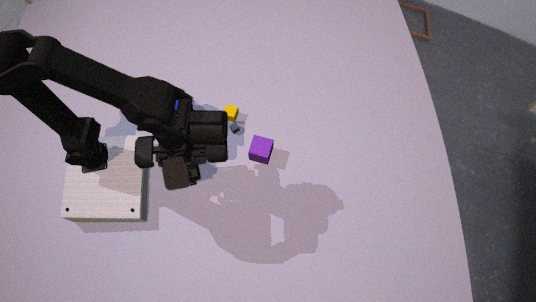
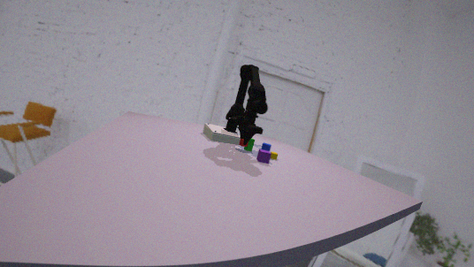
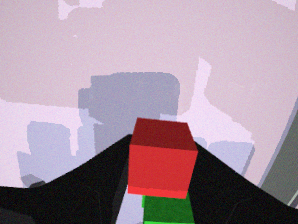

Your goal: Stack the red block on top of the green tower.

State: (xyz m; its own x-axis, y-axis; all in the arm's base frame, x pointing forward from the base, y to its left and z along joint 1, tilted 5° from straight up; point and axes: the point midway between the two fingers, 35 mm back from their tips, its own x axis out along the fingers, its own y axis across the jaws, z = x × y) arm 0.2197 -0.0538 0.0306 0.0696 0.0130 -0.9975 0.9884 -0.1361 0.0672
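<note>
Right now my gripper tip is 16 cm to the right of the blue block and 1 cm above it. Also, from my gripper tip: red block: 1 cm above; small grey block: 12 cm ahead, 7 cm to the left, 2 cm below; yellow block: 11 cm to the left, 11 cm ahead, 2 cm below.
</note>
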